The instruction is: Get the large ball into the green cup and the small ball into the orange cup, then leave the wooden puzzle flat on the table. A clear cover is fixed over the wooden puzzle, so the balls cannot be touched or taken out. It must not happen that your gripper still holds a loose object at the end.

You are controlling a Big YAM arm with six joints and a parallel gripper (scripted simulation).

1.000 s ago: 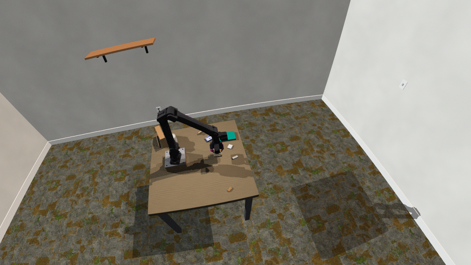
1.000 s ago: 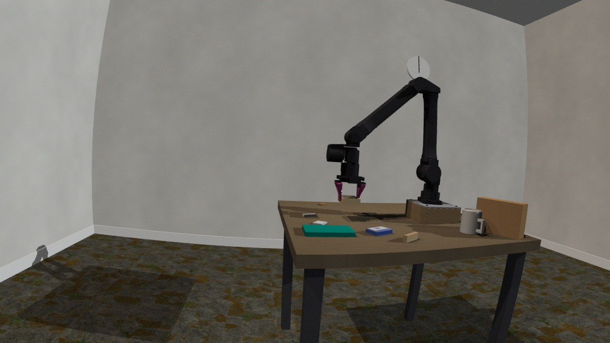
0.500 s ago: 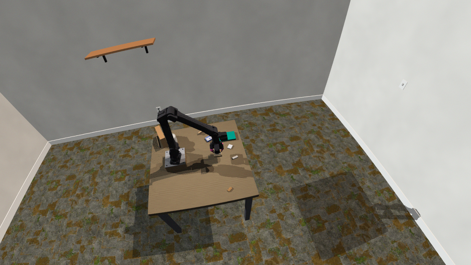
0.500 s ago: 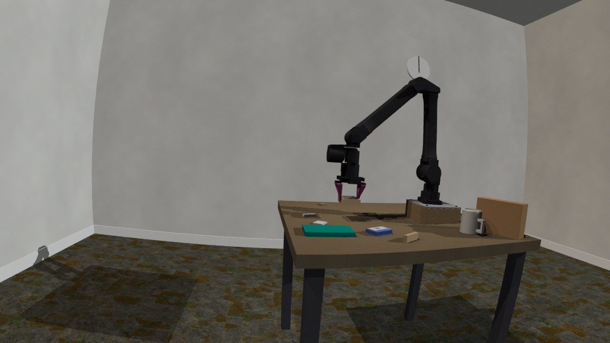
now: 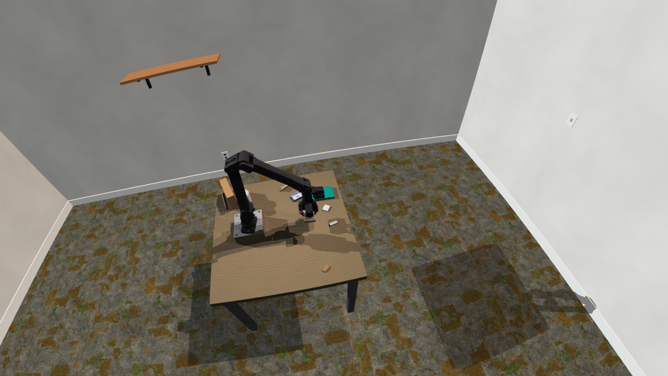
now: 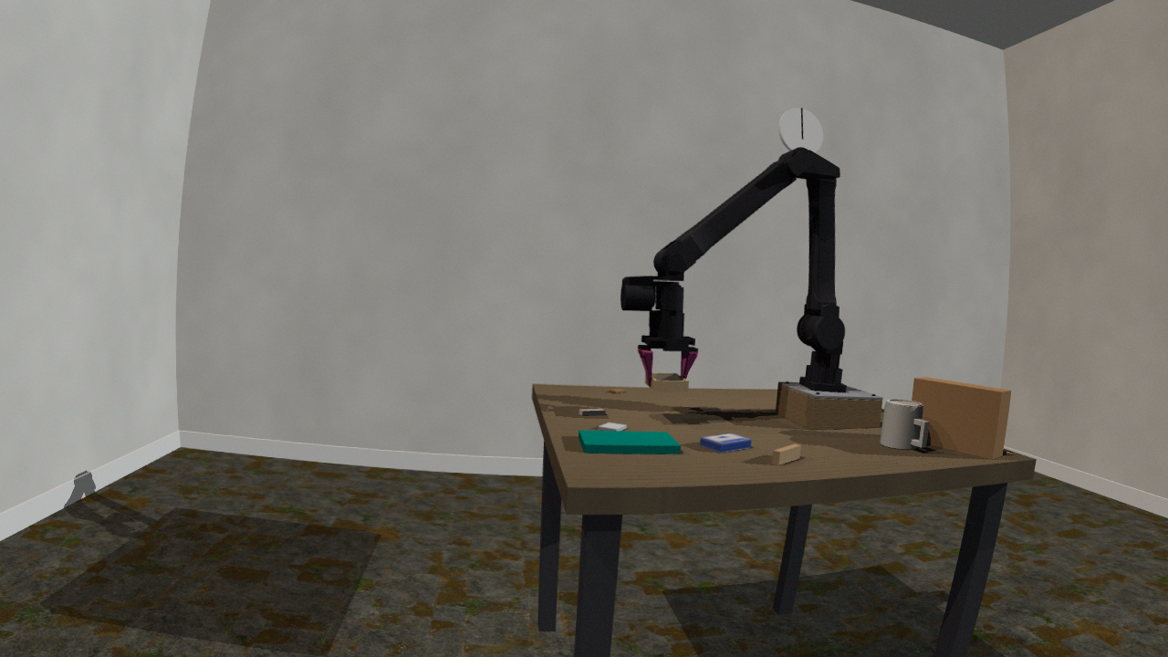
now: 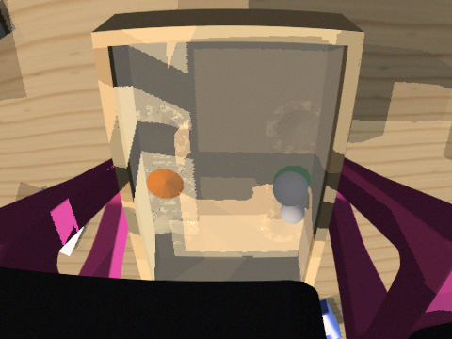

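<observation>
My hand is 1 cm above the wooden puzzle. From my hand the other things lie so: white mug (47 cm behind, 19 cm to the left, 3 cm below); then wooden block (19 cm behind, 31 cm to the left, 7 cm below); then teal flat block (7 cm ahead, 24 cm to the left, 8 cm below).
</observation>
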